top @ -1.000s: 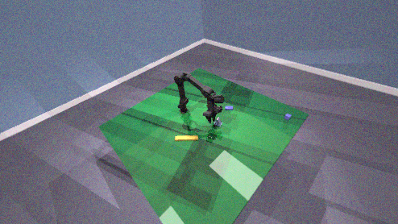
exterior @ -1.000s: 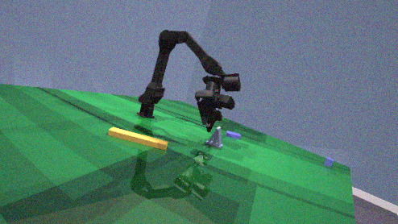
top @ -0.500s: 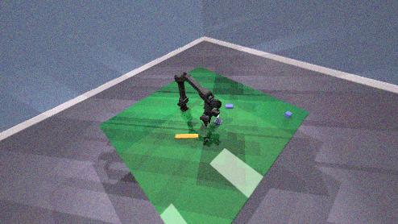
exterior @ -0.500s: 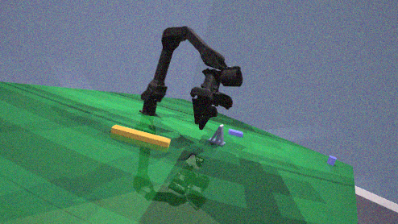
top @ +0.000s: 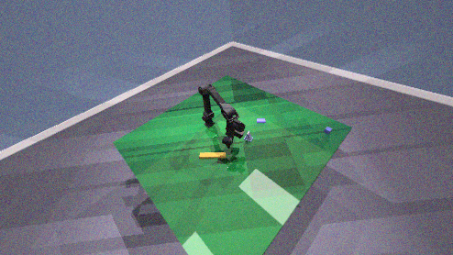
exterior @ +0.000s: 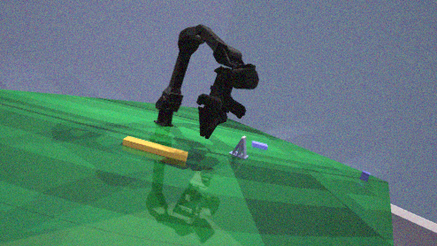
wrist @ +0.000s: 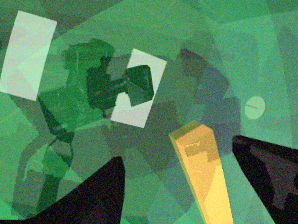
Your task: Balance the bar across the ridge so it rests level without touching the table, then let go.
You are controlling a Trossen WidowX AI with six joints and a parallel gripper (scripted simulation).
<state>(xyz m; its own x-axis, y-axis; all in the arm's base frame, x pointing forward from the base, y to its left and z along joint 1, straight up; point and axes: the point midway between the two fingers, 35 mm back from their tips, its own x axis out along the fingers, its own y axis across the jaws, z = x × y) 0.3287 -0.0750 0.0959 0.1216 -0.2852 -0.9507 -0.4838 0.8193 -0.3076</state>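
The orange bar lies 11 cm to the right of my gripper tip, 7 cm behind it and 6 cm below it. Also, from my gripper tip: violet block: 37 cm to the left, 6 cm below, 2 cm behind; then blue cube: 58 cm to the left, 41 cm ahead, 5 cm below.
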